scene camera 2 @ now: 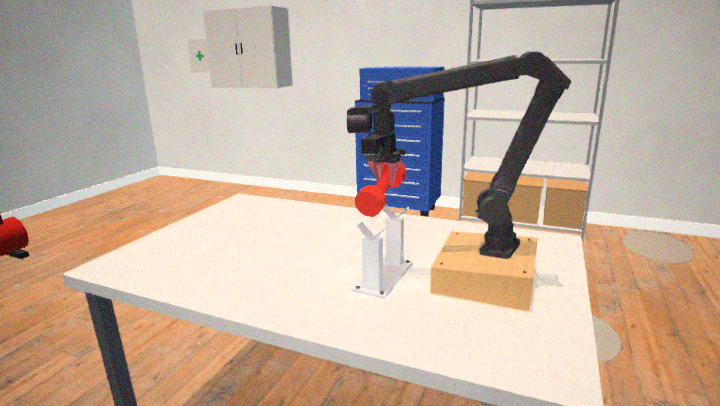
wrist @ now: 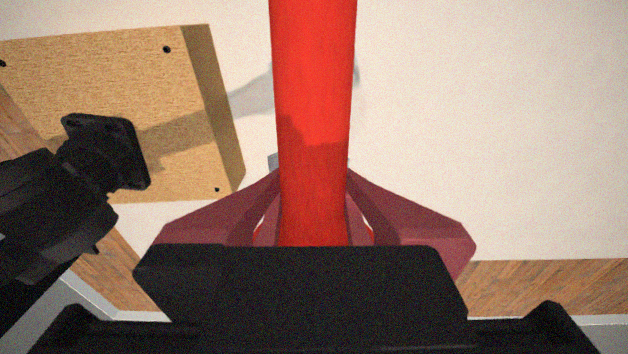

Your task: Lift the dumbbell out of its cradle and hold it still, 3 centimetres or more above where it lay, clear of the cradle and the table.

Note:
The pictures show: my gripper, a red dumbbell and a white cradle.

